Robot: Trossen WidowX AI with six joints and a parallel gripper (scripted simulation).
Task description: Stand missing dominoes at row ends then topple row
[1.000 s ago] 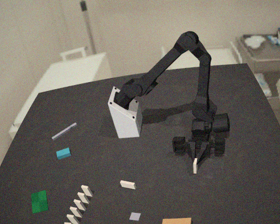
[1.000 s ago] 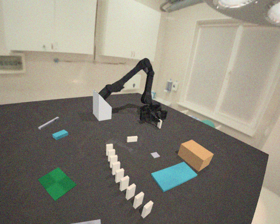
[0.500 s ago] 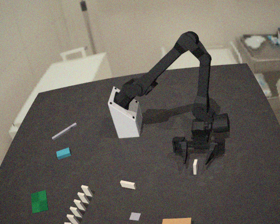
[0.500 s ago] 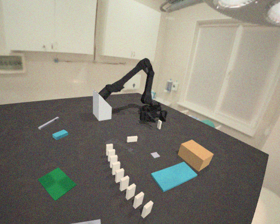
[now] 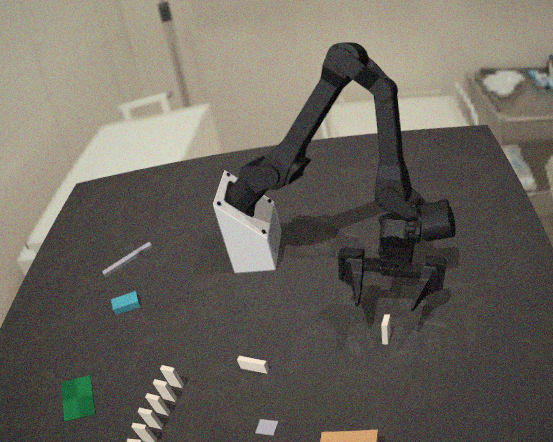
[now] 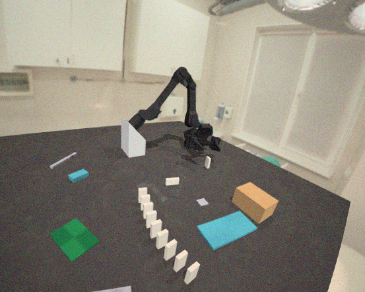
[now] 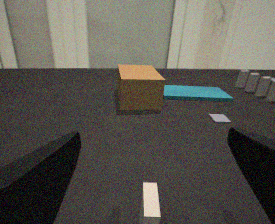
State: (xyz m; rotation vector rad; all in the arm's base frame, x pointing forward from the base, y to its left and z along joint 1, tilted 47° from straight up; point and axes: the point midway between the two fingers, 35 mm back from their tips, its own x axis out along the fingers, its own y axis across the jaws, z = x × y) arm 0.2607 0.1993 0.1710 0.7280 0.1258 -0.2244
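Right now the small lilac tile is 19 cm to the right of my gripper tip, 16 cm ahead of it and 9 cm below it. Also, from my gripper tip: flat cyan plate: 29 cm ahead, 21 cm to the right, 9 cm below; orange block: 28 cm ahead, 6 cm to the right, 6 cm below; small cyan block: 52 cm to the right, 15 cm behind, 8 cm below.
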